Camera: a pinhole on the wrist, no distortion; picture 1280 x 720 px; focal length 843.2 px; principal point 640.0 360.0 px. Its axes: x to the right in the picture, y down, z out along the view. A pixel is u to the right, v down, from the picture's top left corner.
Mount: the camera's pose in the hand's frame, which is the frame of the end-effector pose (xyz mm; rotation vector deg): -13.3 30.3 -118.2 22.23 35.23 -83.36
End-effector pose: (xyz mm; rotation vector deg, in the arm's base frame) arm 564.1 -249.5 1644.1 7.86 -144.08 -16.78
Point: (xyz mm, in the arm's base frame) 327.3 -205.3 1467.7
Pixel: 93 483
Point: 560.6 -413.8 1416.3
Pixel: 713 26
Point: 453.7 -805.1 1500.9
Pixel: 1213 413
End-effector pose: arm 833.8 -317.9 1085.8 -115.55 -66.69 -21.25
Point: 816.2 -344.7 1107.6
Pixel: 517 231
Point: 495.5 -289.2 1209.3
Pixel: outside the picture
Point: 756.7 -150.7 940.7
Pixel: 242 204
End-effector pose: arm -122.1 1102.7 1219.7 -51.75 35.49 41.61
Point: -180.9 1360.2 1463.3
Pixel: outside the picture
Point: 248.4 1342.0 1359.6
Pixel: 569 543
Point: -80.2 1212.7 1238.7
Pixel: 156 469
